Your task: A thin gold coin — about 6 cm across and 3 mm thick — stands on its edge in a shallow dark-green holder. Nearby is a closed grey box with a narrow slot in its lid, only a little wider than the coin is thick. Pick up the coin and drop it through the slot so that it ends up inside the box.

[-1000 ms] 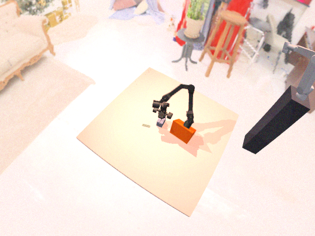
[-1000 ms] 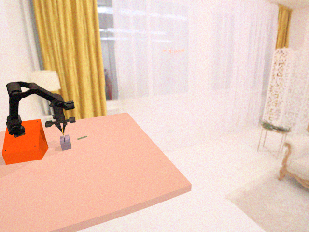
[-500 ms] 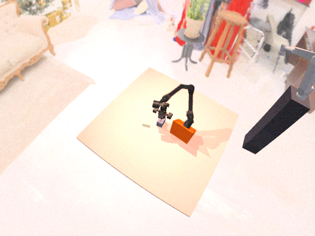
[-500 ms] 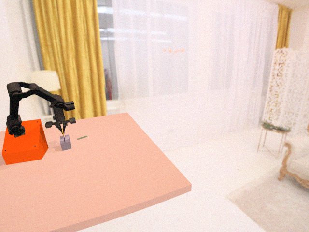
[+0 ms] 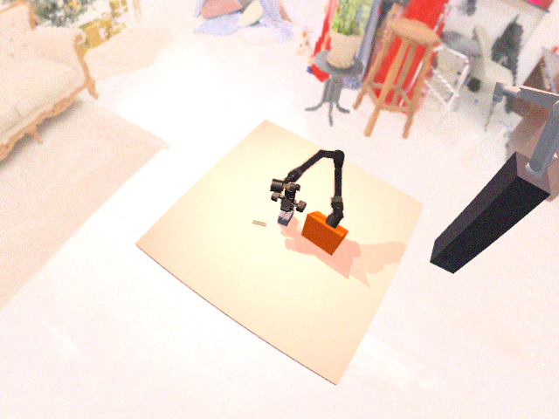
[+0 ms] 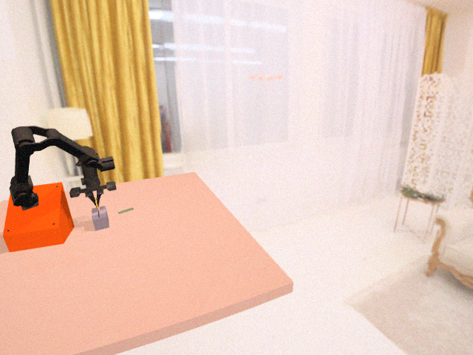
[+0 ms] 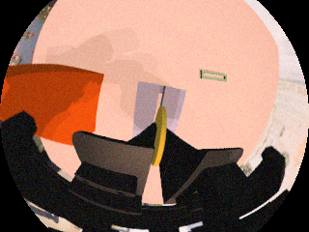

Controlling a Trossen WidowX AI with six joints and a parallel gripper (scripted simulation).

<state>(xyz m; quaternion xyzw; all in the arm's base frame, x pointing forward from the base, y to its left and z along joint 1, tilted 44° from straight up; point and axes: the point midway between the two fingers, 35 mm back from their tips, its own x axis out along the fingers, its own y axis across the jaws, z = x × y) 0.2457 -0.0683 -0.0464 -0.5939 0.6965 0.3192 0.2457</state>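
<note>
Right now the gold coin is 20 mm above my gripper tip.
</note>
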